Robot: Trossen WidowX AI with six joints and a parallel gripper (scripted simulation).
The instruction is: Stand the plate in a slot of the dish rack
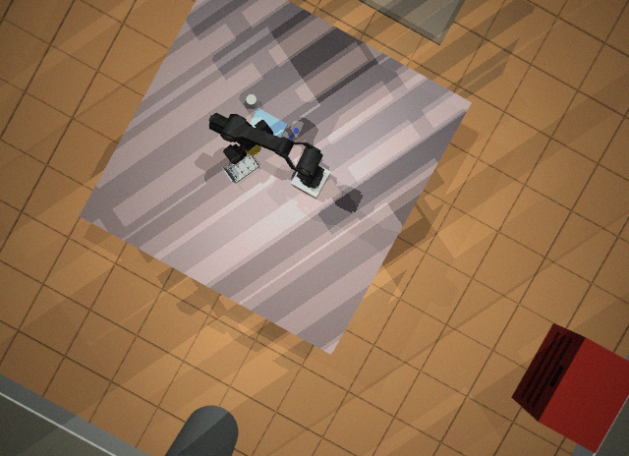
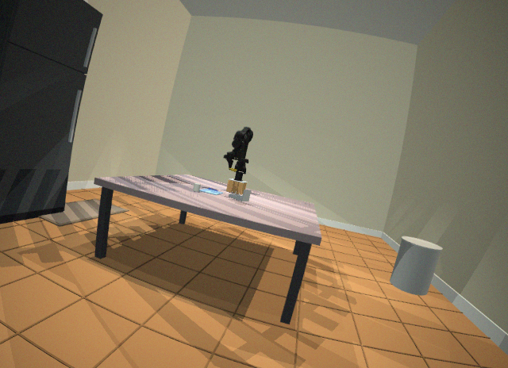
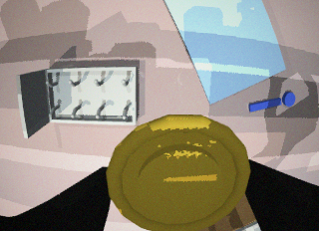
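My gripper tip is now 16 cm above the grey dish rack, 8 cm to the right of it and 5 cm short of it. The rest, counted from my gripper tip: yellow plate 1 cm above.
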